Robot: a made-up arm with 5 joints.
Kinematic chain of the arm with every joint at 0, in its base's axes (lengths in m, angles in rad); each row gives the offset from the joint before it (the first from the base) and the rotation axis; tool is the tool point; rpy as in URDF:
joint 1: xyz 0.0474 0 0.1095 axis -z
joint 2: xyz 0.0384 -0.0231 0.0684 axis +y
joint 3: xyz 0.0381 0 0.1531 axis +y
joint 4: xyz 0.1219 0 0.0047 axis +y
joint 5: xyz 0.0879 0.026 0 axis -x
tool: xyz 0 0 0 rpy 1.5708 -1.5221 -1.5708
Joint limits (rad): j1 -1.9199..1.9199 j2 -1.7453..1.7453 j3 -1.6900..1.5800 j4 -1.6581..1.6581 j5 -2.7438..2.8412
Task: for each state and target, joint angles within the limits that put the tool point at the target. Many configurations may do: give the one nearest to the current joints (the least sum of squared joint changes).
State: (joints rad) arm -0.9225 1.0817 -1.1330 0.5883 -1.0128
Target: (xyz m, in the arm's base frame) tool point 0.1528 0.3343 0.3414
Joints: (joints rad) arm -1.2571 0.6815 -1.2773 0.6380 -1.0128
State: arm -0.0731 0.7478 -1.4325 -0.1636 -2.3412
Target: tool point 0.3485 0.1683 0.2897
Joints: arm -0.5013 1.3893 -1.6900 -0.8726 -2.3412
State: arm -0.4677 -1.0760 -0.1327 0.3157 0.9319
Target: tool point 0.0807 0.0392 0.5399
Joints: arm -0.8102 -0.4068 -0.9428 -0.0335 0.9319
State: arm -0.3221 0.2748 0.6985 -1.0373 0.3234
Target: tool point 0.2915 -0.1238 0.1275
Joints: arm 0.4800 0.6316 0.7029 -0.9366 0.3234
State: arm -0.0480 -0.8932 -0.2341 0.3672 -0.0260
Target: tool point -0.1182 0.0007 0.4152
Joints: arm -0.0133 -1.5703 -0.3852 0.3757 -0.0260
